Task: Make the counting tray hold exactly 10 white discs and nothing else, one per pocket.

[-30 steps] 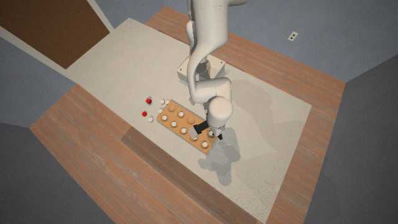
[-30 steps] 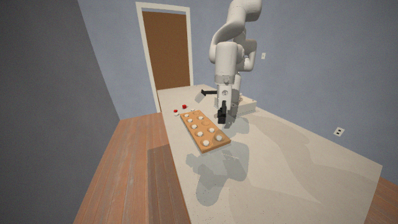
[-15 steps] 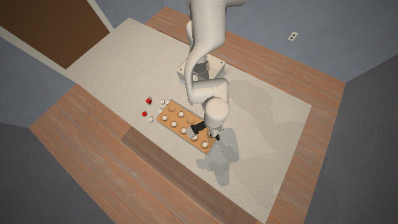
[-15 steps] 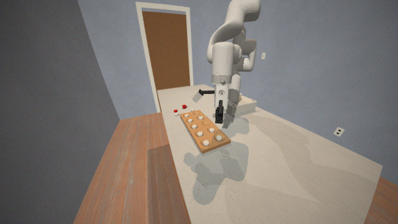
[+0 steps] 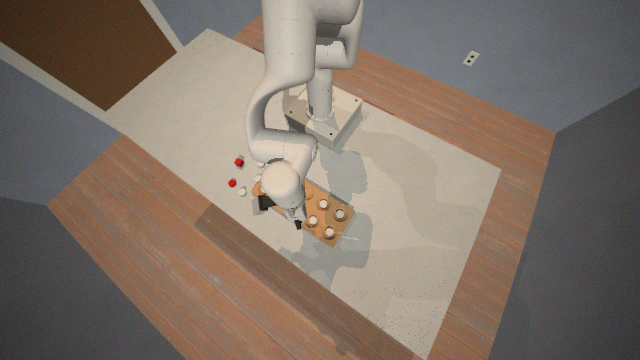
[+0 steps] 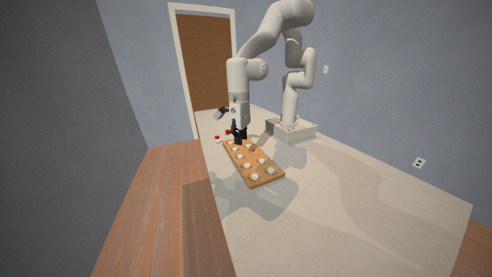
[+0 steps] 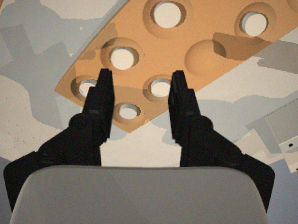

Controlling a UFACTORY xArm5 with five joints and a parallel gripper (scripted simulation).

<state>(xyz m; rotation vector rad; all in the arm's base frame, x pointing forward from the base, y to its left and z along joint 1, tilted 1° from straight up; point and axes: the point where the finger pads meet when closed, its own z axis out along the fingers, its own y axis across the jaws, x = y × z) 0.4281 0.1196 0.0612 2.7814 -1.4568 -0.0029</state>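
My hand is 12 cm above the wooden counting tray, 5 cm past it and 3 cm to the left of it. From my hand the other things lie so: red disc 32 cm to the right, 13 cm below; then red cube 34 cm to the right, 12 cm below, 9 cm behind.
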